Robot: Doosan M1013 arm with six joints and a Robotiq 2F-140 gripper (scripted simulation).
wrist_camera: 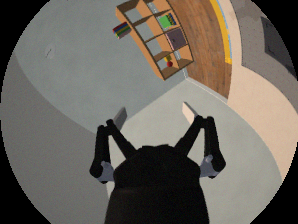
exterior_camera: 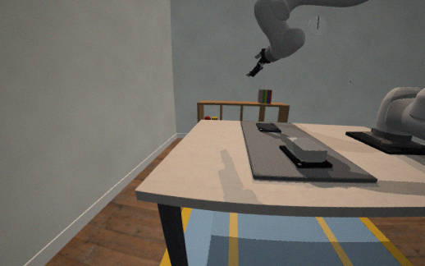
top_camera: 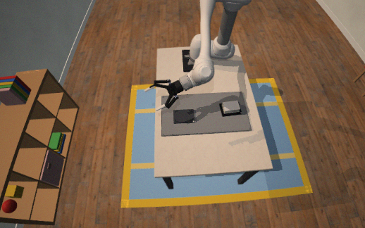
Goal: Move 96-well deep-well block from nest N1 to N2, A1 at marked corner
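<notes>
My gripper is now 220 mm past the 96-well deep-well block, 550 mm to the right of it and 350 mm above it.
</notes>
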